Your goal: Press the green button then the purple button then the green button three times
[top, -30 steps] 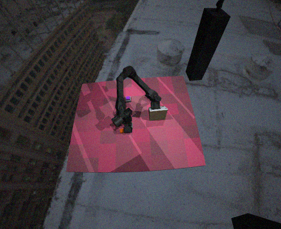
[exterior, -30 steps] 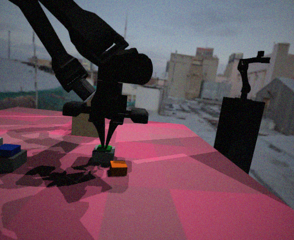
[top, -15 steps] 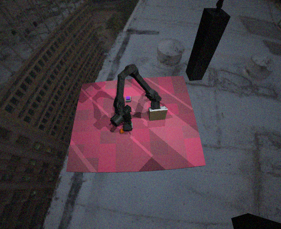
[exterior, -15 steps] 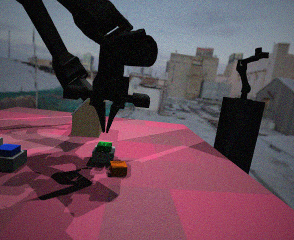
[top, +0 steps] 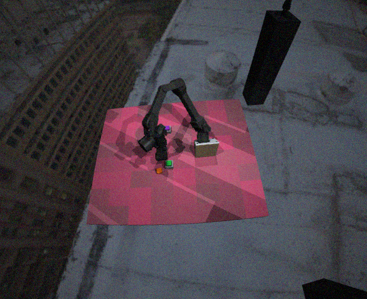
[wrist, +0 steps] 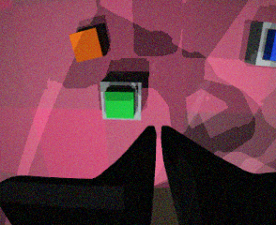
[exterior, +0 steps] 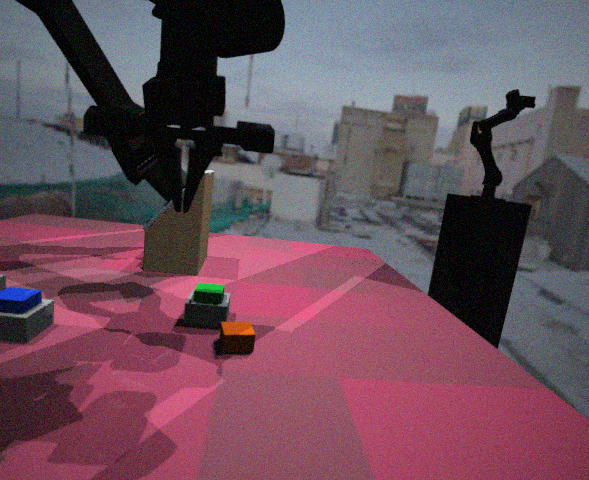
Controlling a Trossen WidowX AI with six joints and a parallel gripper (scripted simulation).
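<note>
The purple button lies 20 mm behind my gripper tip, 230 mm to the right of it and 100 mm below it. From my gripper tip the other things lie so: orange block: 50 mm ahead, 70 mm to the left, 120 mm below; then blue button: 50 mm ahead, 150 mm to the right, 100 mm below; then green button: 20 mm behind, 40 mm to the left, 100 mm below.
</note>
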